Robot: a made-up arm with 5 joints. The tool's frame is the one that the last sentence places.
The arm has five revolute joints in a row. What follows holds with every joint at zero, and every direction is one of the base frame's.
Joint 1 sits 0.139 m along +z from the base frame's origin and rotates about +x.
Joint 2 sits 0.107 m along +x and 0.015 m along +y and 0.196 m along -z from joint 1 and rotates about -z.
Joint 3 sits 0.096 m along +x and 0.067 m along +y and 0.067 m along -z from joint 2 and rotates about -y.
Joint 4 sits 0.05 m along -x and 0.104 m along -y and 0.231 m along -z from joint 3 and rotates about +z.
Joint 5 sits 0.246 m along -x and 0.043 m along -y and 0.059 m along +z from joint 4 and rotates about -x.
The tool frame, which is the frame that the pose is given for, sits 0.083 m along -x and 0.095 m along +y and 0.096 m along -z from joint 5; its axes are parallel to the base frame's.
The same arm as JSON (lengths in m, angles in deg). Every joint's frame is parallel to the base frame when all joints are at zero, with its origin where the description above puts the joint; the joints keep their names.
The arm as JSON. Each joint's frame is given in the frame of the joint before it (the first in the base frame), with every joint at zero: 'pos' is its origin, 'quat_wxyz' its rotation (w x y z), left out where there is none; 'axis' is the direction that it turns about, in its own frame. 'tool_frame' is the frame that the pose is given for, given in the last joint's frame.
{"length_unit": "m", "angle_unit": "deg", "joints": [{"joint": "joint 1", "pos": [0.0, 0.0, 0.139], "axis": [1.0, 0.0, 0.0]}, {"joint": "joint 2", "pos": [0.107, 0.015, -0.196], "axis": [0.0, 0.0, -1.0]}, {"joint": "joint 3", "pos": [0.096, 0.067, -0.067], "axis": [0.0, -1.0, 0.0]}, {"joint": "joint 4", "pos": [-0.05, -0.104, -0.231], "axis": [0.0, 0.0, 1.0]}, {"joint": "joint 5", "pos": [-0.246, -0.043, 0.059], "axis": [-1.0, 0.0, 0.0]}], "tool_frame": {"pos": [-0.083, 0.095, -0.096]}}
